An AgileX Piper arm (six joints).
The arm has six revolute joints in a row. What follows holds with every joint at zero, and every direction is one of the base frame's. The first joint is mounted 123.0 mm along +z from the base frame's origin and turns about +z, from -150.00 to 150.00 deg. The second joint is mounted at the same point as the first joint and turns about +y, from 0.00 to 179.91 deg. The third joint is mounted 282.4 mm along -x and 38.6 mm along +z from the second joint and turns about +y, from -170.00 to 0.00 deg. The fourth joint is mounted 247.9 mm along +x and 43.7 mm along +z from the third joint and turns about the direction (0.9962, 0, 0.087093), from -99.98 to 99.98 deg. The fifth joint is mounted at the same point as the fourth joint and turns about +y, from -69.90 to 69.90 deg. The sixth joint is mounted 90.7 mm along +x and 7.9 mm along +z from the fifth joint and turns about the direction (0.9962, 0, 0.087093), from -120.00 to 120.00 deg. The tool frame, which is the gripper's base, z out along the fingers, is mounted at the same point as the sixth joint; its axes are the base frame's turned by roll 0.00, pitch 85.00 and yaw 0.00 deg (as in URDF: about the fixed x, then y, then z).
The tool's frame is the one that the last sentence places.
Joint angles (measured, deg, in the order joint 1, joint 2, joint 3, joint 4, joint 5, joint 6), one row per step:
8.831 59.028 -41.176 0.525 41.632 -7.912
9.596 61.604 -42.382 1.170 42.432 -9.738
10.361 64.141 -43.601 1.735 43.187 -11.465
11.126 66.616 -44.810 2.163 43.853 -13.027
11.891 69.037 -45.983 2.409 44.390 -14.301
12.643 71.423 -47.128 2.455 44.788 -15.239
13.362 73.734 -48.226 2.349 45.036 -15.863
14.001 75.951 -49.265 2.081 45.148 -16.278
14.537 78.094 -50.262 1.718 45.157 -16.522
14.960 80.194 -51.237 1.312 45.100 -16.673
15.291 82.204 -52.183 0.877 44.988 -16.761
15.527 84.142 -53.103 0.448 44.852 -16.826
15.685 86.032 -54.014 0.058 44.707 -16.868
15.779 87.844 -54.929 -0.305 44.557 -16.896
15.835 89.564 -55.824 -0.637 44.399 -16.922
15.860 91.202 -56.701 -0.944 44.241 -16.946
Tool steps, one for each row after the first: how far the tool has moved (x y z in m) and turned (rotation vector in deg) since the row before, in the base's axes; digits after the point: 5 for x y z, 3 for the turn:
0.00751 0.00455 -0.00311 -0.742 2.060 2.131
0.00741 0.00469 -0.00327 -0.721 1.948 2.098
0.00727 0.00474 -0.00342 -0.718 1.793 2.015
0.00716 0.00474 -0.00370 -0.708 1.641 1.831
0.00713 0.00466 -0.00400 -0.707 1.495 1.590
0.00699 0.00452 -0.00422 -0.677 1.324 1.329
0.00681 0.00413 -0.00439 -0.707 1.144 1.119
0.00670 0.00369 -0.00456 -0.700 1.008 0.899
0.00667 0.00324 -0.00476 -0.686 0.921 0.723
0.00650 0.00283 -0.00477 -0.661 0.806 0.592
0.00633 0.00240 -0.00482 -0.629 0.741 0.481
0.00622 0.00208 -0.00490 -0.574 0.706 0.371
0.00609 0.00178 -0.00475 -0.521 0.629 0.288
0.00585 0.00157 -0.00461 -0.470 0.560 0.240
0.00562 0.00138 -0.00448 -0.428 0.506 0.199

